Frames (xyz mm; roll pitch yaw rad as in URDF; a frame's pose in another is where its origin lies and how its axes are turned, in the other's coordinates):
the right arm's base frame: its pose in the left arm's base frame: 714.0 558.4 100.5 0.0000 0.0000 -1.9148
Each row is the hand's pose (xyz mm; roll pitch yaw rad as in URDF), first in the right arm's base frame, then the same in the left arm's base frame.
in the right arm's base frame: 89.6 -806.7 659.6 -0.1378 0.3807 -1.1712
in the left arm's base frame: -75.7 746.1 760.1 -0.1378 0.3807 -3.0860
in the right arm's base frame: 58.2 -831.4 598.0 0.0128 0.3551 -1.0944
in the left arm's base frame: -88.3 784.0 698.5 0.0128 0.3551 -3.0092
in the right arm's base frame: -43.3 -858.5 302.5 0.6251 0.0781 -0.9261
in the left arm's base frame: -79.6 888.7 403.0 0.6251 0.0781 -2.8409
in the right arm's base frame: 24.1 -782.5 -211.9 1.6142 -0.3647 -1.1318
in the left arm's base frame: -30.8 799.6 -111.4 1.6142 -0.3647 -3.0466
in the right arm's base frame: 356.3 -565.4 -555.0 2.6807 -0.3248 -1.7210
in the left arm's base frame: 61.6 413.7 -454.5 2.6807 -0.3248 2.6474
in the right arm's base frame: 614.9 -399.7 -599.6 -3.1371 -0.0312 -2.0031
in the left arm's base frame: 130.3 114.3 -499.1 -3.1371 -0.0312 2.3653
